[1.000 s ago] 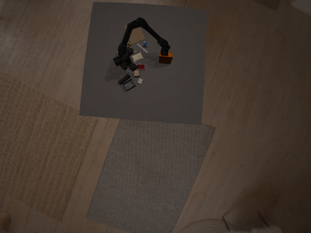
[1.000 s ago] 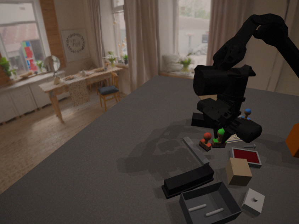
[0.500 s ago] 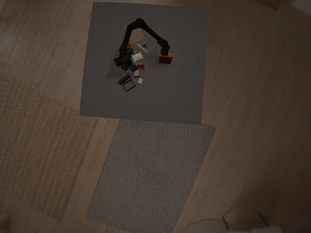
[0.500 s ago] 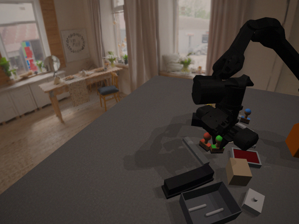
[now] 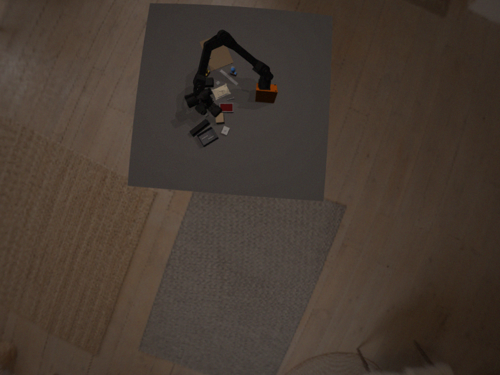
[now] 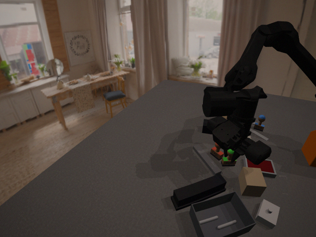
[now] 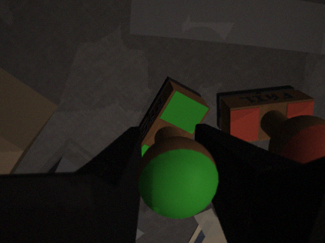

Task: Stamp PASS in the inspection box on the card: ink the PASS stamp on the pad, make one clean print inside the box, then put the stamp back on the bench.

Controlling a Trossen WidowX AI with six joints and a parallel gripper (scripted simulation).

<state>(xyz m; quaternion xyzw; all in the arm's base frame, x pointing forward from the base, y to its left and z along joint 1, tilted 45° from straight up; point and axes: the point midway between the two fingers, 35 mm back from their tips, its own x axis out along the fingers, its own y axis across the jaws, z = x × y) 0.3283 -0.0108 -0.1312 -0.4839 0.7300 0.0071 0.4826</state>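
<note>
The green-knobbed pass stamp lies right at my gripper tip. From my gripper tip the other things lie so: grey bar (70 mm ahead, 20 mm below); red-knobbed stamp (40 mm ahead, 30 mm to the right, 10 mm below); tan cube (70 mm to the left, 60 mm behind).
</note>
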